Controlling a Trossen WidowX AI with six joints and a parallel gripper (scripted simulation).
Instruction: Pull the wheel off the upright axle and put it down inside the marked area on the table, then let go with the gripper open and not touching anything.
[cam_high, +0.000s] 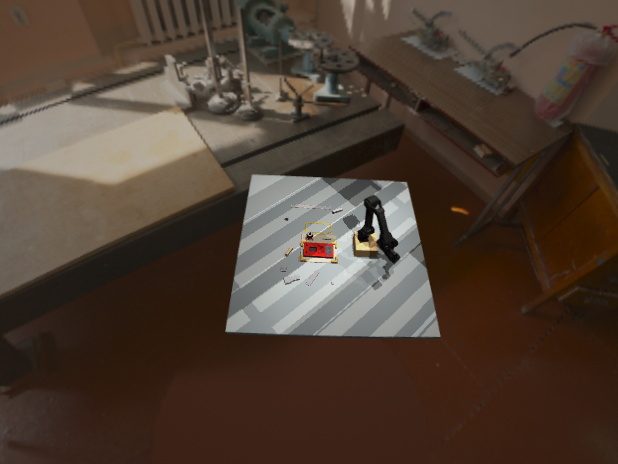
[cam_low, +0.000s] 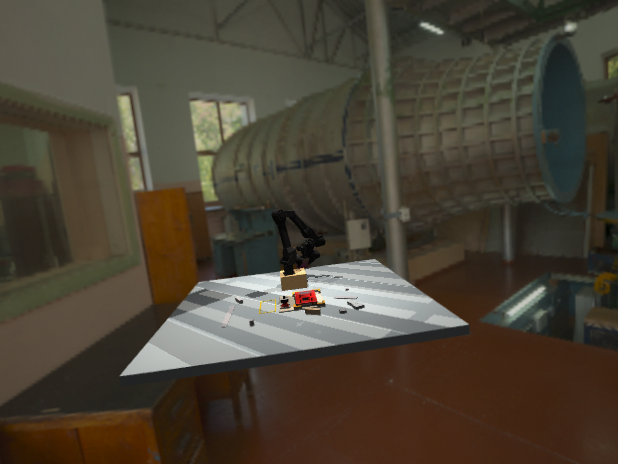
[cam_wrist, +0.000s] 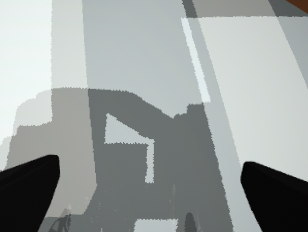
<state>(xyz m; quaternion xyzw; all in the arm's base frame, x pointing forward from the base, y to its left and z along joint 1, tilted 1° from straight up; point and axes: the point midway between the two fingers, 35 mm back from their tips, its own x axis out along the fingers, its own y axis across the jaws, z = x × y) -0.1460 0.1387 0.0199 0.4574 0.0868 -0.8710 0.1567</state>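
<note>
My gripper tip is 51 cm short of the wheel, 24 cm to the left of it and 4 cm above it. From my gripper tip the other things lie so: axle: 51 cm ahead, 24 cm to the right, 4 cm below.
</note>
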